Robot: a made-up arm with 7 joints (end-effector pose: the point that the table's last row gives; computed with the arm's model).
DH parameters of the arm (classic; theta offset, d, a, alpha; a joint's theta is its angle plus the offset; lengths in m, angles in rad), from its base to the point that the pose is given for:
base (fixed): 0.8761 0 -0.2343 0
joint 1: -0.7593 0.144 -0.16 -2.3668
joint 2: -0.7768 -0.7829 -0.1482 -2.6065
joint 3: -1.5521 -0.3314 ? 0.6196
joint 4: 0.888 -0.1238 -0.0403 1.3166
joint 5: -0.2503 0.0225 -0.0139 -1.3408
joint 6: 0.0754 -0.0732 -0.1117 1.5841
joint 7: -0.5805 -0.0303 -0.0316 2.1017
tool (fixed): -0.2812 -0.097 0 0
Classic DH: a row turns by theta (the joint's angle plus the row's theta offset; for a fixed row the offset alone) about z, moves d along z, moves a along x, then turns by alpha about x.
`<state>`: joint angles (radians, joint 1 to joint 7).
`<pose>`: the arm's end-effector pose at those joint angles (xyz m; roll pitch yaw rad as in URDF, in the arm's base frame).
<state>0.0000 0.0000 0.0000 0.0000 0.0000 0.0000 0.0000</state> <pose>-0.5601 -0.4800 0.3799 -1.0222 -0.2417 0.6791</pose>
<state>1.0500 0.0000 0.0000 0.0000 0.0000 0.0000 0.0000</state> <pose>-0.0939 -0.6850 0.3799 -1.0222 -0.2417 1.7291</pose>
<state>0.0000 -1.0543 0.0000 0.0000 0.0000 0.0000 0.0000</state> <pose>-0.3865 -0.6312 0.2131 -1.7219 -0.5809 1.7613</pose>
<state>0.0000 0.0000 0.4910 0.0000 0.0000 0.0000 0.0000</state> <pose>-0.5227 -0.4589 0.3803 -1.1683 -0.6805 0.9258</pose>
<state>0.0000 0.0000 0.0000 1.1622 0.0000 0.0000 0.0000</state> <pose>-0.4390 -0.4800 0.2754 -2.2362 -0.9083 1.4394</pose>
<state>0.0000 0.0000 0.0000 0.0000 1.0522 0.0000 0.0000</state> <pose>-0.5390 -0.3804 0.3538 -1.0839 -0.4886 -0.3227</pose>
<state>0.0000 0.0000 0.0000 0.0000 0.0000 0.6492 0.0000</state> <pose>-0.5300 -0.4732 0.3282 -1.4032 -0.8063 0.8883</pose>
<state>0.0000 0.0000 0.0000 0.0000 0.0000 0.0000 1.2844</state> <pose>-0.6655 -0.4609 0.3799 -1.0222 -0.2416 -0.6053</pose>
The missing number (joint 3, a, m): 0.1166
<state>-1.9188 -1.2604 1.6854 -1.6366 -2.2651 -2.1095 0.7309</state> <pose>-0.5336 0.4450 0.3709 1.3636 0.5074 -1.2794</pose>
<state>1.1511 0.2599 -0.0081 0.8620 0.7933 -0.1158 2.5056</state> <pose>-0.2523 -0.4589 0.3051 -0.5717 0.3727 -1.5919</pose>
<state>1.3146 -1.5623 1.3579 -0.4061 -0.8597 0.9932 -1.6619</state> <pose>0.2526 -0.4961 0.1923 -0.4738 0.7593 1.2504</pose>
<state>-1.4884 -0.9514 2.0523 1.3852 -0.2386 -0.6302 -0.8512</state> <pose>-0.5710 0.2336 0.4263 2.3917 0.6420 1.6240</pose>
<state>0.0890 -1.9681 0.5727 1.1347 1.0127 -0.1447 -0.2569</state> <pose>-0.3022 -0.4902 0.2505 2.8736 -0.2484 -1.6305</pose>
